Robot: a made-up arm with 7 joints. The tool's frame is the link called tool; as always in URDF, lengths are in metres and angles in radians. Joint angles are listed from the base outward.
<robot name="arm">
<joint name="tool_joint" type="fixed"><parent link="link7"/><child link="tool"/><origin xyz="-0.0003 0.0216 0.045" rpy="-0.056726 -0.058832 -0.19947"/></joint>
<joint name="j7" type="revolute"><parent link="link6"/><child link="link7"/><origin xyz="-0.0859 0.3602 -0.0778" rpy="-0.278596 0.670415 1.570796"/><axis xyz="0 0 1"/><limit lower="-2.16" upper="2.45"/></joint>
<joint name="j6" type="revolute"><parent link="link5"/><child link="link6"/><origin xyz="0.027 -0.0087 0.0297" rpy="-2.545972 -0.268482 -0.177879"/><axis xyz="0 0 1"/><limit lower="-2.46" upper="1.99"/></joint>
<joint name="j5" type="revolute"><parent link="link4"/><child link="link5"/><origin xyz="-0.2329 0.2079 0.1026" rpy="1.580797 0.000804 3.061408"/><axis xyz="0 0 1"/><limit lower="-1.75" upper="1.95"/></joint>
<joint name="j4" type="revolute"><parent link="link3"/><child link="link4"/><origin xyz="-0.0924 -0.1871 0.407" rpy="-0.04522 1.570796 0"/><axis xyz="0 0 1"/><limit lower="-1.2" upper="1.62"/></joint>
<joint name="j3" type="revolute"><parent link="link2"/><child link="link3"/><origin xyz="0.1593 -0.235 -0.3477" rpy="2.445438 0.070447 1.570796"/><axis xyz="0 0 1"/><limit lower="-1.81" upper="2.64"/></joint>
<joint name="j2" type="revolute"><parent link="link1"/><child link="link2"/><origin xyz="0.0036 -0.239 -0.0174" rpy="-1.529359 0.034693 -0.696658"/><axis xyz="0 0 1"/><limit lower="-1.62" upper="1.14"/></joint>
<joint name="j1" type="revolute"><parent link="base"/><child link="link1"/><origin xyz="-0.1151 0.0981 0.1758" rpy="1.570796 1.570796 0"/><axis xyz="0 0 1"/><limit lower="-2.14" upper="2.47"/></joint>
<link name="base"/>
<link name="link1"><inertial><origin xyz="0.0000 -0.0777 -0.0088"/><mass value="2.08"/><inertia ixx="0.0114" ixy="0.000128" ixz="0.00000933" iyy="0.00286" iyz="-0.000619" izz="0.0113"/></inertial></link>
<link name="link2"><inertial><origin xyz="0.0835 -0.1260 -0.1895"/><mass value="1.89"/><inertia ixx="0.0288" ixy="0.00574" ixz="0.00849" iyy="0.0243" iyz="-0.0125" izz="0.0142"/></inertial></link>
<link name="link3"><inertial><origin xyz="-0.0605 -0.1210 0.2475"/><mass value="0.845"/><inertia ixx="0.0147" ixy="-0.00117" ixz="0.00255" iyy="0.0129" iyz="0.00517" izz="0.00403"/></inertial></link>
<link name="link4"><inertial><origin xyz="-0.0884 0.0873 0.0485"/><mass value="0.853"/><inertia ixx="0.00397" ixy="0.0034" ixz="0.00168" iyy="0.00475" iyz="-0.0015" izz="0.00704"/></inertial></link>
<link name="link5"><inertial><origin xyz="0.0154 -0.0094 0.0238"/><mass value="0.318"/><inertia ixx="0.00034" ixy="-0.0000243" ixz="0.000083" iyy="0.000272" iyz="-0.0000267" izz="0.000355"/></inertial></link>
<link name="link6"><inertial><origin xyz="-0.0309 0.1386 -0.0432"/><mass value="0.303"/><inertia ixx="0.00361" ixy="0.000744" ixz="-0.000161" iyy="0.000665" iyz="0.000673" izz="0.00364"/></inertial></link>
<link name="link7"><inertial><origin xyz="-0.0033 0.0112 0.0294"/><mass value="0.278"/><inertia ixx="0.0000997" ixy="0" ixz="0" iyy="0.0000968" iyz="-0.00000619" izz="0.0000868"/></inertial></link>
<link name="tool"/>
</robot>
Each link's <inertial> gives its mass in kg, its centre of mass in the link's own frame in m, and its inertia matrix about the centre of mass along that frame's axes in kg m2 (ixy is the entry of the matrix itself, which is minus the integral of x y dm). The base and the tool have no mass. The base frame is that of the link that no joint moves.
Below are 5 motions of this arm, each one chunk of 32 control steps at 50 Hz.
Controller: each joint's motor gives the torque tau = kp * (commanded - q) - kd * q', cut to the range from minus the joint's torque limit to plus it. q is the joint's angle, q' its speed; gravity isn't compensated. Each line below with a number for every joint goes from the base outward.
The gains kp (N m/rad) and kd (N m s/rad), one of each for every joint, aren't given. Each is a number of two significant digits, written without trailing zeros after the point. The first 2 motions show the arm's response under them.
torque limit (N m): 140 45 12 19 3.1 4.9 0.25
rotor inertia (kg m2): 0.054 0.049 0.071 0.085 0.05 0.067 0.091
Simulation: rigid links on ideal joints. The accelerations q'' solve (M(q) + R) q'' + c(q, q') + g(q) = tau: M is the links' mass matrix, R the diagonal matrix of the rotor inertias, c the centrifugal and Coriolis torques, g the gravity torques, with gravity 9.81 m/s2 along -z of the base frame. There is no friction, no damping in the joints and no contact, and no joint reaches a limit. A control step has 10 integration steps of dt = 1/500 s. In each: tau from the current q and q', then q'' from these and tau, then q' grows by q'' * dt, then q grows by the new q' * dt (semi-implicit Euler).
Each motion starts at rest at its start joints. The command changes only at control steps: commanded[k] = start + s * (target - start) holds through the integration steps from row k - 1 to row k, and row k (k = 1, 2, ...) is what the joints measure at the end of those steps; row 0 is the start. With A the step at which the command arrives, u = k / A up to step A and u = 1 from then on. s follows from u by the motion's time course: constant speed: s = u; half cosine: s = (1 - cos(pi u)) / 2; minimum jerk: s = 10 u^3 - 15 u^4 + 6 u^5; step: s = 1 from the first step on.
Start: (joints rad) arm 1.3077 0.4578 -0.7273 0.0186 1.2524 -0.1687 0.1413
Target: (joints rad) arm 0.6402 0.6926 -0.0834 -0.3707 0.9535 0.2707 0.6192
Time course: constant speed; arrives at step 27
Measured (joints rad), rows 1 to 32:
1: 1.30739 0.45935 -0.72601 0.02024 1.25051 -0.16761 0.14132
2: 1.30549 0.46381 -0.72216 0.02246 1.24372 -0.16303 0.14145
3: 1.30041 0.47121 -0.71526 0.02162 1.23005 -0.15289 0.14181
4: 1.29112 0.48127 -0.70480 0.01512 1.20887 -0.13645 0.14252
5: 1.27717 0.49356 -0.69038 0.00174 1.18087 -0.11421 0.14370
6: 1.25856 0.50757 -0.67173 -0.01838 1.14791 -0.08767 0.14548
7: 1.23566 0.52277 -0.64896 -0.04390 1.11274 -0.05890 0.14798
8: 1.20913 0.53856 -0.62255 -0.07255 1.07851 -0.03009 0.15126
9: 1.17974 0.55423 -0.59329 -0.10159 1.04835 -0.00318 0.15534
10: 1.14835 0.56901 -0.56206 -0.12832 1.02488 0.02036 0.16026
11: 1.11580 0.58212 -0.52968 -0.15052 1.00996 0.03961 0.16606
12: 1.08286 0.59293 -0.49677 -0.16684 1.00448 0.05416 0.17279
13: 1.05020 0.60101 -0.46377 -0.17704 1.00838 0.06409 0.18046
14: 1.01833 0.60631 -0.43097 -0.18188 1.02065 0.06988 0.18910
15: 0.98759 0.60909 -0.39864 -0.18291 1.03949 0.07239 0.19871
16: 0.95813 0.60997 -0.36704 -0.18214 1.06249 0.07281 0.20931
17: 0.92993 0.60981 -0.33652 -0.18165 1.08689 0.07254 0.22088
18: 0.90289 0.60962 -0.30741 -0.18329 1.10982 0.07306 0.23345
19: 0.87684 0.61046 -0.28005 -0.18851 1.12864 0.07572 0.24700
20: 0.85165 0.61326 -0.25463 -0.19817 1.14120 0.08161 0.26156
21: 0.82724 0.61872 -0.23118 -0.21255 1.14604 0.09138 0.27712
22: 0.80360 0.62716 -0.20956 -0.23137 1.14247 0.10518 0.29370
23: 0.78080 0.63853 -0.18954 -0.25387 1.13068 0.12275 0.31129
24: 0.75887 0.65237 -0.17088 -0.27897 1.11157 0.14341 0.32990
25: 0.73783 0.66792 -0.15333 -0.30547 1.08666 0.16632 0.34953
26: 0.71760 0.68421 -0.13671 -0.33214 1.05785 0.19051 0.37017
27: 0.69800 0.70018 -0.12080 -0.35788 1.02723 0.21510 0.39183
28: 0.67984 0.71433 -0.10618 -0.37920 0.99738 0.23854 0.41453
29: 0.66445 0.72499 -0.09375 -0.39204 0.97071 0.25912 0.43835
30: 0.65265 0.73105 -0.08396 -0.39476 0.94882 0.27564 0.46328
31: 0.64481 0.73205 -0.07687 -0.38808 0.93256 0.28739 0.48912
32: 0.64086 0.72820 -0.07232 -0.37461 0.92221 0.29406 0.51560
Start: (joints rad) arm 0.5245 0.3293 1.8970 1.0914 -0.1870 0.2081 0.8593
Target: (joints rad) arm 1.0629 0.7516 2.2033 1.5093 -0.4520 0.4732 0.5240
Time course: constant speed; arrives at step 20
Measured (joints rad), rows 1 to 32:
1: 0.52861 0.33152 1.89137 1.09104 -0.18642 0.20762 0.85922
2: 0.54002 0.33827 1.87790 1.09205 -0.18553 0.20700 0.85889
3: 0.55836 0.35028 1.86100 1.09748 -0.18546 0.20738 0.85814
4: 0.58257 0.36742 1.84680 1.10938 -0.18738 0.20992 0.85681
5: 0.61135 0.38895 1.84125 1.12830 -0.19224 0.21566 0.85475
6: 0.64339 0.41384 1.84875 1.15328 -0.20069 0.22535 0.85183
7: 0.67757 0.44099 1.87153 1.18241 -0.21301 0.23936 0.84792
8: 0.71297 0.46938 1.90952 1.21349 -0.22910 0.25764 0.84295
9: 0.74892 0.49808 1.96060 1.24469 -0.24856 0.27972 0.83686
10: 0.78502 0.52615 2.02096 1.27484 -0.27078 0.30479 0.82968
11: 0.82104 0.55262 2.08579 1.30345 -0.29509 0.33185 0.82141
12: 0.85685 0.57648 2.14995 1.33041 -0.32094 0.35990 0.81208
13: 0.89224 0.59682 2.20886 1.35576 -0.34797 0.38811 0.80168
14: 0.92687 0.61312 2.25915 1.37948 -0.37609 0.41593 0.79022
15: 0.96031 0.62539 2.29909 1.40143 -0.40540 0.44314 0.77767
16: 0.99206 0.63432 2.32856 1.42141 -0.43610 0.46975 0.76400
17: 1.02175 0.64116 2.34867 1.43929 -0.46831 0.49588 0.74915
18: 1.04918 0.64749 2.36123 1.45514 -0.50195 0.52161 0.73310
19: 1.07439 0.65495 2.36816 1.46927 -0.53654 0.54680 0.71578
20: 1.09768 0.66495 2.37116 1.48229 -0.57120 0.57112 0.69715
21: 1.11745 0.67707 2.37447 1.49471 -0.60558 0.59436 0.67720
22: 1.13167 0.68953 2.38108 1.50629 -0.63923 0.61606 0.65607
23: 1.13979 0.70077 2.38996 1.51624 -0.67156 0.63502 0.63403
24: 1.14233 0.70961 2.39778 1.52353 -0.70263 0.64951 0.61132
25: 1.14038 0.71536 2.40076 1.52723 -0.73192 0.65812 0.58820
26: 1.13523 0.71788 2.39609 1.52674 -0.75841 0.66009 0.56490
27: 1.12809 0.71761 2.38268 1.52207 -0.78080 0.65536 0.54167
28: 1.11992 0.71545 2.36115 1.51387 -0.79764 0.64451 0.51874
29: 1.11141 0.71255 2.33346 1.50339 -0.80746 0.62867 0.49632
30: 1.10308 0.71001 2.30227 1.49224 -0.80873 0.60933 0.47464
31: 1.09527 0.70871 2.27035 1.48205 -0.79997 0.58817 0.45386
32: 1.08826 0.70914 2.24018 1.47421 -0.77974 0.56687 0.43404
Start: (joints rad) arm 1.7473 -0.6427 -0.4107 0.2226 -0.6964 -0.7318 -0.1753
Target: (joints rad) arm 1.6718 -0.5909 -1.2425 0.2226 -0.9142 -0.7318 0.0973
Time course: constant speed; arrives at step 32
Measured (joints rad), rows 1 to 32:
1: 1.74604 -0.63899 -0.41103 0.22502 -0.69516 -0.73168 -0.17523
2: 1.74378 -0.63109 -0.41372 0.23152 -0.69140 -0.73152 -0.17497
3: 1.74166 -0.62176 -0.42147 0.24061 -0.68483 -0.73165 -0.17439
4: 1.74011 -0.61276 -0.43588 0.25001 -0.67546 -0.73256 -0.17340
5: 1.73909 -0.60497 -0.45750 0.25742 -0.66370 -0.73483 -0.17192
6: 1.73836 -0.59875 -0.48593 0.26125 -0.65035 -0.73899 -0.16988
7: 1.73771 -0.59416 -0.52003 0.26095 -0.63649 -0.74542 -0.16726
8: 1.73697 -0.59098 -0.55819 0.25701 -0.62339 -0.75422 -0.16403
9: 1.73603 -0.58881 -0.59853 0.25070 -0.61232 -0.76518 -0.16019
10: 1.73485 -0.58708 -0.63918 0.24361 -0.60438 -0.77771 -0.15572
11: 1.73339 -0.58523 -0.67841 0.23725 -0.60034 -0.79099 -0.15063
12: 1.73167 -0.58284 -0.71491 0.23267 -0.60053 -0.80405 -0.14492
13: 1.72974 -0.57975 -0.74788 0.23037 -0.60483 -0.81585 -0.13857
14: 1.72769 -0.57605 -0.77713 0.23023 -0.61271 -0.82551 -0.13159
15: 1.72559 -0.57205 -0.80300 0.23168 -0.62337 -0.83231 -0.12398
16: 1.72347 -0.56815 -0.82627 0.23391 -0.63594 -0.83583 -0.11572
17: 1.72132 -0.56473 -0.84796 0.23611 -0.64965 -0.83590 -0.10683
18: 1.71912 -0.56209 -0.86912 0.23767 -0.66391 -0.83269 -0.09732
19: 1.71679 -0.56038 -0.89068 0.23828 -0.67839 -0.82660 -0.08721
20: 1.71429 -0.55961 -0.91327 0.23795 -0.69299 -0.81823 -0.07653
21: 1.71158 -0.55966 -0.93718 0.23694 -0.70779 -0.80833 -0.06530
22: 1.70864 -0.56032 -0.96239 0.23566 -0.72291 -0.79768 -0.05359
23: 1.70550 -0.56134 -0.98859 0.23453 -0.73849 -0.78705 -0.04142
24: 1.70219 -0.56247 -1.01537 0.23385 -0.75454 -0.77711 -0.02885
25: 1.69877 -0.56351 -1.04224 0.23377 -0.77096 -0.76839 -0.01594
26: 1.69531 -0.56428 -1.06883 0.23427 -0.78750 -0.76123 -0.00273
27: 1.69188 -0.56470 -1.09492 0.23518 -0.80377 -0.75581 0.01072
28: 1.68853 -0.56471 -1.12043 0.23625 -0.81934 -0.75215 0.02437
29: 1.68532 -0.56431 -1.14549 0.23723 -0.83375 -0.75012 0.03814
30: 1.68229 -0.56351 -1.17032 0.23792 -0.84658 -0.74951 0.05200
31: 1.67945 -0.56234 -1.19521 0.23821 -0.85751 -0.75007 0.06589
32: 1.67681 -0.56082 -1.22040 0.23809 -0.86632 -0.75154 0.07975

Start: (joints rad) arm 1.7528 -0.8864 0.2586 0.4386 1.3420 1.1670 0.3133
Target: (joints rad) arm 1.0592 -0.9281 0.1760 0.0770 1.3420 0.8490 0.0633
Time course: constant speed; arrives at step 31
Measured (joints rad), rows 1 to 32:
1: 1.74803 -0.87659 0.26190 0.43676 1.34281 1.16490 0.31328
2: 1.73876 -0.85809 0.26850 0.43304 1.34597 1.15923 0.31318
3: 1.72775 -0.83838 0.27647 0.42741 1.35229 1.14994 0.31295
4: 1.71596 -0.82144 0.28487 0.41953 1.36208 1.13707 0.31254
5: 1.70314 -0.80855 0.29322 0.40904 1.37522 1.12068 0.31190
6: 1.68875 -0.79985 0.30089 0.39612 1.39137 1.10101 0.31100
7: 1.67234 -0.79516 0.30709 0.38157 1.41001 1.07850 0.30978
8: 1.65369 -0.79417 0.31102 0.36655 1.43050 1.05373 0.30819
9: 1.63275 -0.79646 0.31205 0.35226 1.45214 1.02746 0.30618
10: 1.60965 -0.80155 0.30988 0.33961 1.47413 1.00056 0.30370
11: 1.58462 -0.80886 0.30466 0.32905 1.49561 0.97394 0.30069
12: 1.55801 -0.81786 0.29690 0.32057 1.51561 0.94851 0.29710
13: 1.53026 -0.82800 0.28745 0.31374 1.53310 0.92509 0.29288
14: 1.50180 -0.83877 0.27727 0.30787 1.54703 0.90442 0.28800
15: 1.47311 -0.84969 0.26730 0.30217 1.55644 0.88705 0.28240
16: 1.44458 -0.86030 0.25828 0.29589 1.56059 0.87337 0.27607
17: 1.41657 -0.87013 0.25062 0.28842 1.55885 0.86347 0.26899
18: 1.38937 -0.87878 0.24444 0.27934 1.55102 0.85730 0.26116
19: 1.36320 -0.88592 0.23955 0.26847 1.53733 0.85459 0.25258
20: 1.33819 -0.89131 0.23559 0.25578 1.51839 0.85491 0.24327
21: 1.31441 -0.89480 0.23213 0.24146 1.49518 0.85770 0.23325
22: 1.29185 -0.89637 0.22879 0.22578 1.46896 0.86232 0.22256
23: 1.27044 -0.89611 0.22529 0.20913 1.44112 0.86805 0.21126
24: 1.25006 -0.89420 0.22152 0.19195 1.41312 0.87416 0.19938
25: 1.23055 -0.89088 0.21748 0.17467 1.38641 0.87992 0.18701
26: 1.21173 -0.88646 0.21330 0.15770 1.36227 0.88464 0.17420
27: 1.19338 -0.88129 0.20917 0.14137 1.34182 0.88765 0.16103
28: 1.17530 -0.87570 0.20527 0.12592 1.32592 0.88838 0.14759
29: 1.15728 -0.87006 0.20176 0.11148 1.31521 0.88634 0.13395
30: 1.13914 -0.86469 0.19873 0.09805 1.31002 0.88116 0.12018
31: 1.12070 -0.85990 0.19621 0.08556 1.31046 0.87259 0.10637
32: 1.10616 -0.86273 0.19221 0.07749 1.31693 0.86136 0.09260

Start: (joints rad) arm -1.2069 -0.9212 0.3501 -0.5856 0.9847 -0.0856 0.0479
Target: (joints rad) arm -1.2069 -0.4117 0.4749 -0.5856 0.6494 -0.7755 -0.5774
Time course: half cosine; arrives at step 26
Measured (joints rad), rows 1 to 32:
1: -1.20615 -0.92329 0.34857 -0.58848 0.98472 -0.08563 0.04791
2: -1.20603 -0.92541 0.34604 -0.59681 0.98355 -0.08592 0.04788
3: -1.20757 -0.92509 0.34385 -0.60952 0.97966 -0.08722 0.04771
4: -1.21052 -0.92198 0.34250 -0.62452 0.97179 -0.09062 0.04725
5: -1.21431 -0.91613 0.34231 -0.63958 0.95891 -0.09725 0.04632
6: -1.21850 -0.90741 0.34368 -0.65278 0.94026 -0.10806 0.04471
7: -1.22275 -0.89551 0.34699 -0.66273 0.91547 -0.12374 0.04221
8: -1.22676 -0.88012 0.35250 -0.66861 0.88470 -0.14464 0.03861
9: -1.23025 -0.86105 0.36028 -0.67019 0.84860 -0.17083 0.03384
10: -1.23298 -0.83826 0.37018 -0.66777 0.80832 -0.20204 0.02788
11: -1.23475 -0.81187 0.38180 -0.66209 0.76541 -0.23779 0.02073
12: -1.23543 -0.78215 0.39463 -0.65414 0.72169 -0.27736 0.01237
13: -1.23494 -0.74955 0.40802 -0.64506 0.67914 -0.31997 0.00281
14: -1.23328 -0.71460 0.42128 -0.63593 0.63969 -0.36475 -0.00795
15: -1.23050 -0.67800 0.43375 -0.62767 0.60515 -0.41094 -0.01992
16: -1.22672 -0.64049 0.44485 -0.62095 0.57709 -0.45785 -0.03307
17: -1.22207 -0.60291 0.45410 -0.61611 0.55672 -0.50494 -0.04742
18: -1.21675 -0.56610 0.46118 -0.61324 0.54488 -0.55184 -0.06294
19: -1.21096 -0.53089 0.46592 -0.61218 0.54201 -0.59826 -0.07964
20: -1.20491 -0.49803 0.46827 -0.61263 0.54815 -0.64400 -0.09750
21: -1.19883 -0.46818 0.46829 -0.61419 0.56295 -0.68881 -0.11653
22: -1.19292 -0.44187 0.46616 -0.61650 0.58574 -0.73236 -0.13672
23: -1.18735 -0.41948 0.46208 -0.61927 0.61556 -0.77414 -0.15807
24: -1.18229 -0.40126 0.45631 -0.62229 0.65124 -0.81345 -0.18060
25: -1.17783 -0.38734 0.44915 -0.62545 0.69142 -0.84940 -0.20430
26: -1.17406 -0.37777 0.44087 -0.62874 0.73471 -0.88096 -0.22917
27: -1.17108 -0.37237 0.43189 -0.63225 0.77944 -0.90717 -0.25522
28: -1.16908 -0.37047 0.42286 -0.63622 0.82345 -0.92742 -0.28244
29: -1.16825 -0.37128 0.41474 -0.64080 0.86504 -0.94138 -0.31084
30: -1.16866 -0.37423 0.40873 -0.64588 0.90415 -0.94874 -0.34043
31: -1.17024 -0.37883 0.40573 -0.65108 0.94051 -0.94967 -0.37119
32: -1.17285 -0.38466 0.40612 -0.65586 0.97339 -0.94479 -0.40310

